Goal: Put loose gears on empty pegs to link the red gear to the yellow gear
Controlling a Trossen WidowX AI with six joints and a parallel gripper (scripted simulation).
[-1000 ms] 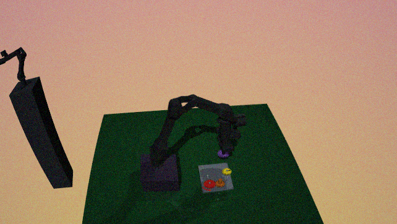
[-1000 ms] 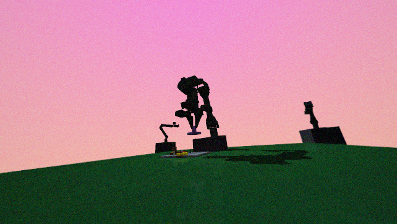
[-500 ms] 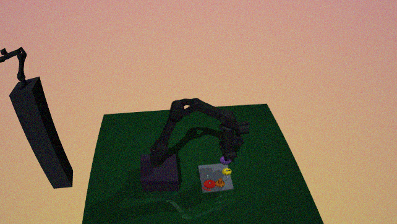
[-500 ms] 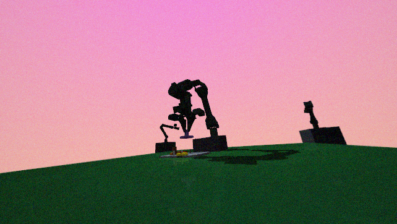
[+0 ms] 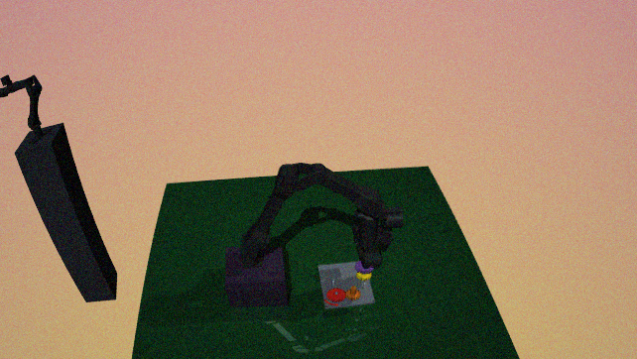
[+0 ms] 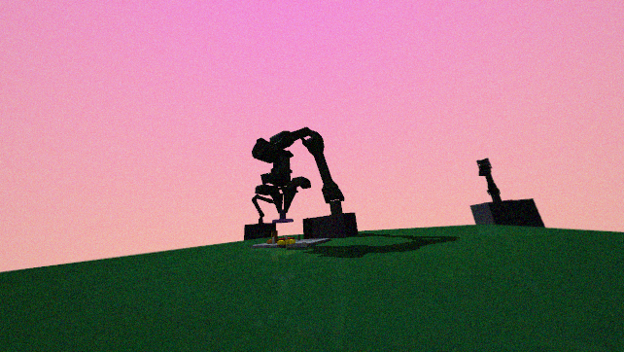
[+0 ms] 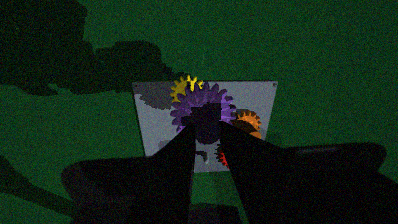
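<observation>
Right now my gripper tip is 7 cm above the orange gear, 6 cm to the left of it and 6 cm past it. The rest, counted from my gripper tip: yellow gear (8 cm below, 1 cm to the left, 1 cm ahead); red gear (11 cm behind, 8 cm below, 5 cm to the right); purple gear (1 cm below).
</observation>
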